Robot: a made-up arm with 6 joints.
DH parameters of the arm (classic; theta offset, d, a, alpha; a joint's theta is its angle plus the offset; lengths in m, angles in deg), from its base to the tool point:
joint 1: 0 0.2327 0 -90
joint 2: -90 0 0.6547 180
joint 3: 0 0 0 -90
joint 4: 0 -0.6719 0 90
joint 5: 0 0.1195 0 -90
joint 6: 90 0 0 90
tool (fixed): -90 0 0 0
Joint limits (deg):
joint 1: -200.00..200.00
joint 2: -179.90..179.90
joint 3: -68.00..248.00
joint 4: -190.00..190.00
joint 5: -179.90..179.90
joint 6: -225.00..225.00
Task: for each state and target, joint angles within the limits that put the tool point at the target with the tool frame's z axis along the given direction. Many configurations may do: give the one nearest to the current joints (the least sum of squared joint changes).
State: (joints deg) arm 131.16 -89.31 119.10 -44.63 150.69 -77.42
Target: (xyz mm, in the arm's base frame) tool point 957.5 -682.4 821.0 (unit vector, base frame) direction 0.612 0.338 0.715
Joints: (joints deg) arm 141.81 -52.95 119.45 -62.25 125.17 -116.47
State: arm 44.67 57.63 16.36 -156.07 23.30 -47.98
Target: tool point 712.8 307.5 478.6 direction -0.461 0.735 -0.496
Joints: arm 14.62 18.62 -13.41 -169.67 -6.01 -66.19
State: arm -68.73 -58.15 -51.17 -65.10 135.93 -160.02
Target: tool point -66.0 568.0 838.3 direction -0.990 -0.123 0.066
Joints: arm -87.51 -96.21 -3.52 -69.82 176.07 -155.11
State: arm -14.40 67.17 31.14 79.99 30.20 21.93
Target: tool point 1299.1 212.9 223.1 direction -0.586 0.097 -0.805
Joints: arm 7.60 80.25 60.53 109.11 28.98 57.13
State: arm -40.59 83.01 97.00 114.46 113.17 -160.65
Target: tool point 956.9 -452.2 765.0 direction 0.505 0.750 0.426
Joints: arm -27.56 91.47 135.74 110.54 154.05 -147.62
